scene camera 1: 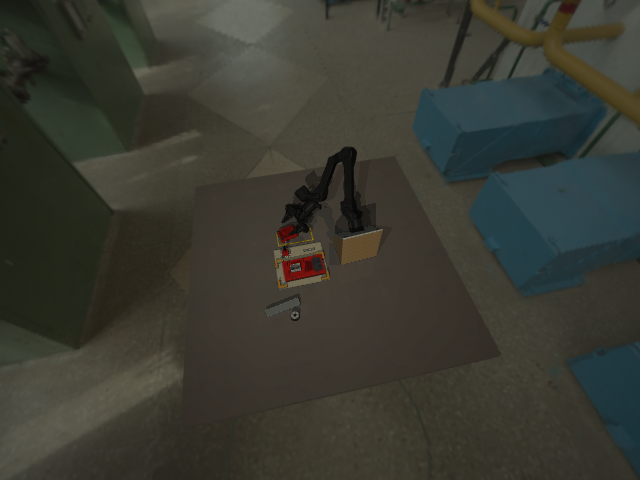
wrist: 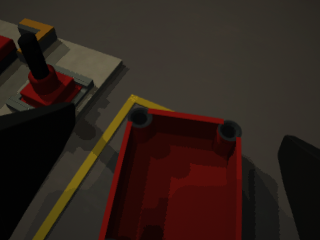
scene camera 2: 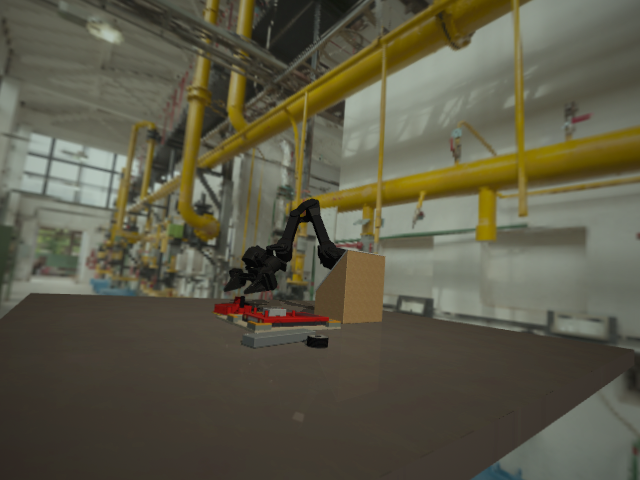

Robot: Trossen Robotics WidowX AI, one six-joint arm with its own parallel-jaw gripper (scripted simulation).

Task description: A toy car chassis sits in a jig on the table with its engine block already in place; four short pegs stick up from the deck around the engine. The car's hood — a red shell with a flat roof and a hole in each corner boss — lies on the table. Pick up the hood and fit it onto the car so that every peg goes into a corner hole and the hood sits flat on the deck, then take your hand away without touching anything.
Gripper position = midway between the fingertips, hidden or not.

My gripper [scene camera 2: 234, 291] is open, holding nothing. I also see a red hood [wrist: 173, 169].
My gripper also shows in the wrist view [wrist: 178, 129].
